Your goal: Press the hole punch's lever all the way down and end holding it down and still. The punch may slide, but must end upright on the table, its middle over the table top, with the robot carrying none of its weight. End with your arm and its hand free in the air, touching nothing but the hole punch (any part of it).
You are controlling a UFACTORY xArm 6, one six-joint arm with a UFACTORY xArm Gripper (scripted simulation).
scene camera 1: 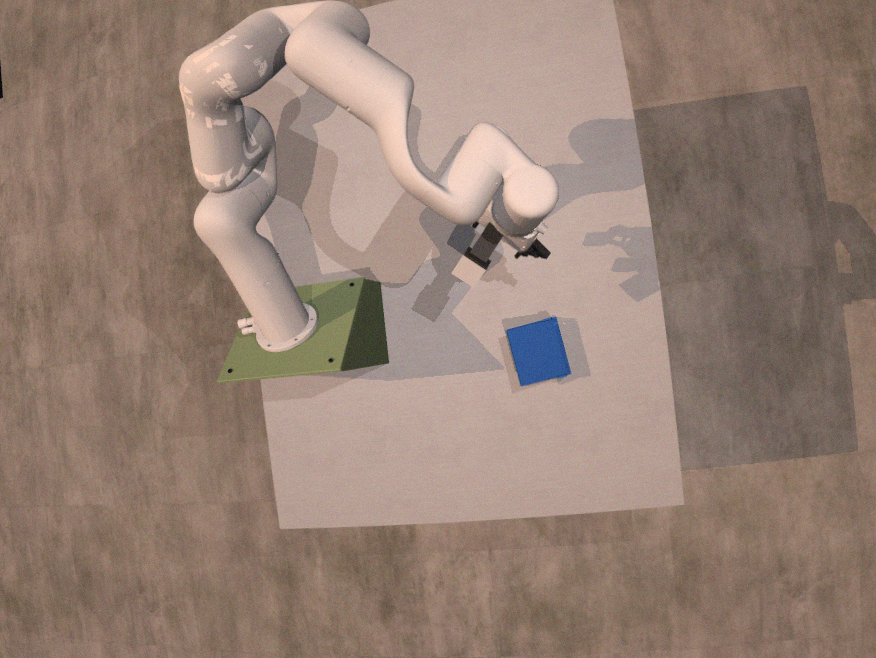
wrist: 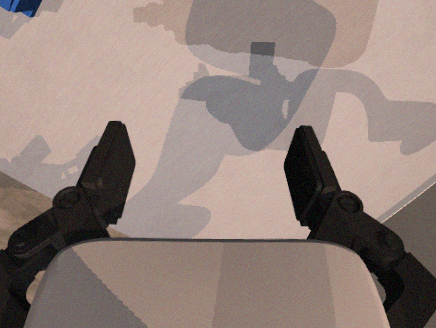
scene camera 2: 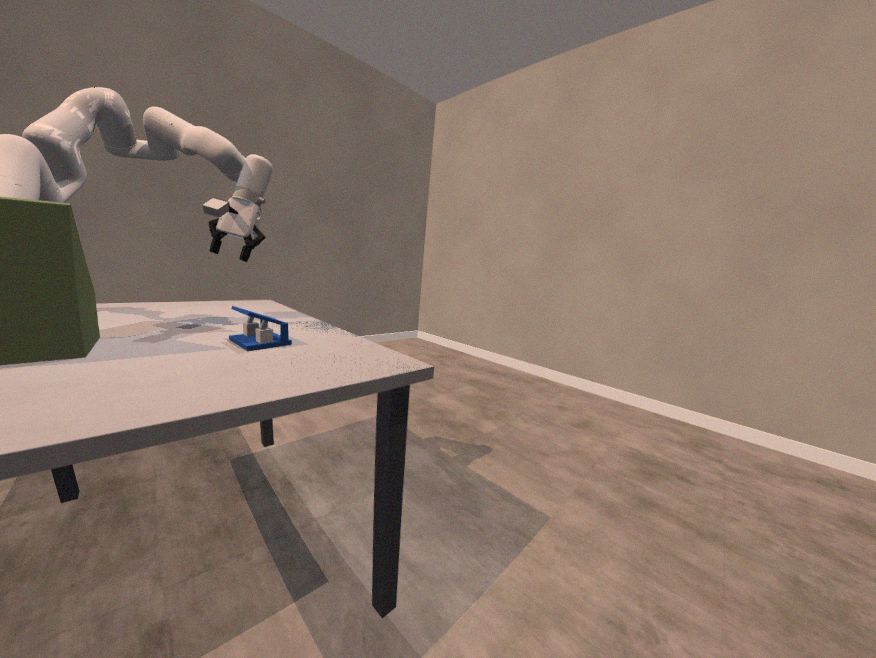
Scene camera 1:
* gripper: 499, 236
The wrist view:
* gripper: 210, 143
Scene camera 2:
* blue hole punch: 253, 338
